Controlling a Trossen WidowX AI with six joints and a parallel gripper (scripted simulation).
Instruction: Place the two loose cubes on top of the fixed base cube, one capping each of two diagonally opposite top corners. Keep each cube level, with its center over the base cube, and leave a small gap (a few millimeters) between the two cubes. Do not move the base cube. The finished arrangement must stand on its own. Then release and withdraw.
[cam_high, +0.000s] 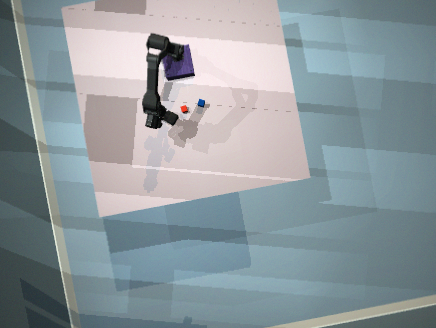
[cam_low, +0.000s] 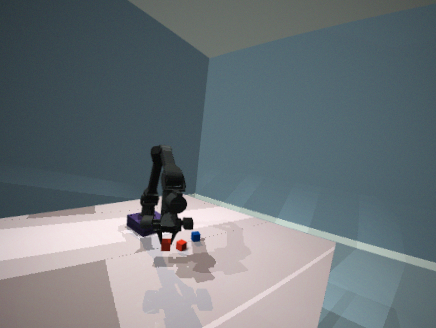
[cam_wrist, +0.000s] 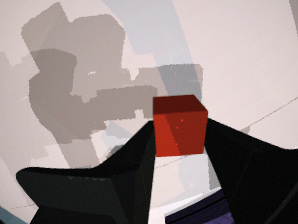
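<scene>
Right now my gripper tip is 220 mm to the right of the blue cube and 50 mm above it. From my gripper tip the other things lie so: red cube 110 mm to the left, 60 mm below, 10 mm behind.
</scene>
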